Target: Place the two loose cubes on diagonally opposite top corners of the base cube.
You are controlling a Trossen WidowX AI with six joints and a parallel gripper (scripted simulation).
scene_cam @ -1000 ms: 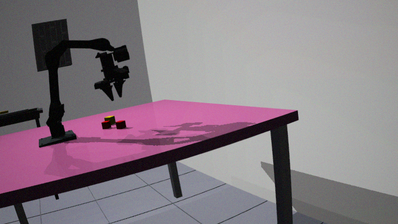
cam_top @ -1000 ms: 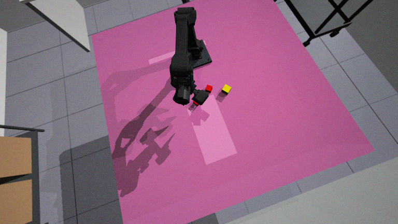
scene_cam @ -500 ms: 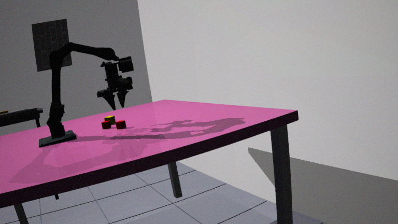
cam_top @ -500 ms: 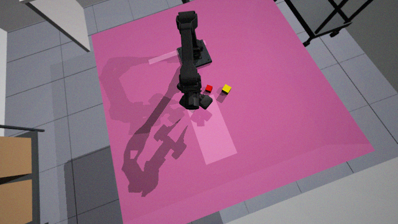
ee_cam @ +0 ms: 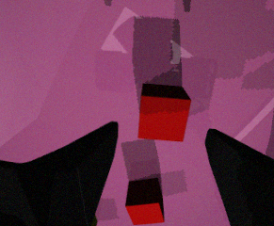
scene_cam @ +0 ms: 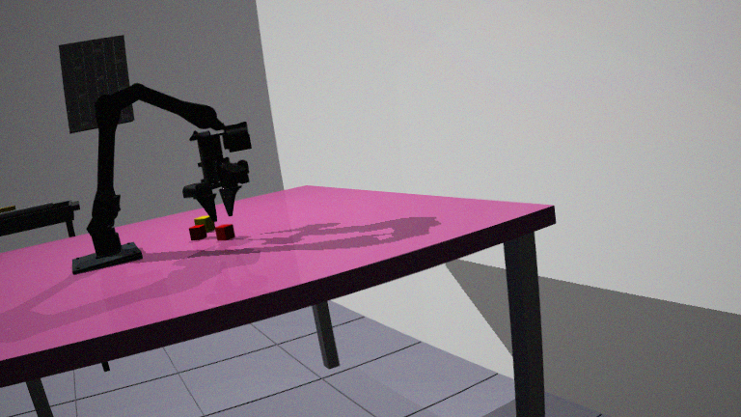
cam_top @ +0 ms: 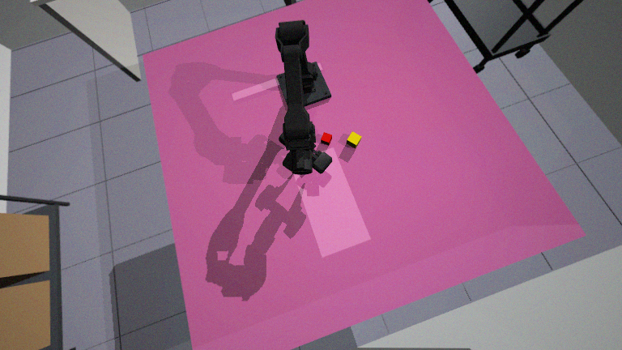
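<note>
My gripper tip is now 40 mm past the yellow base cube, 180 mm to the right of it and 30 mm above it.
</note>
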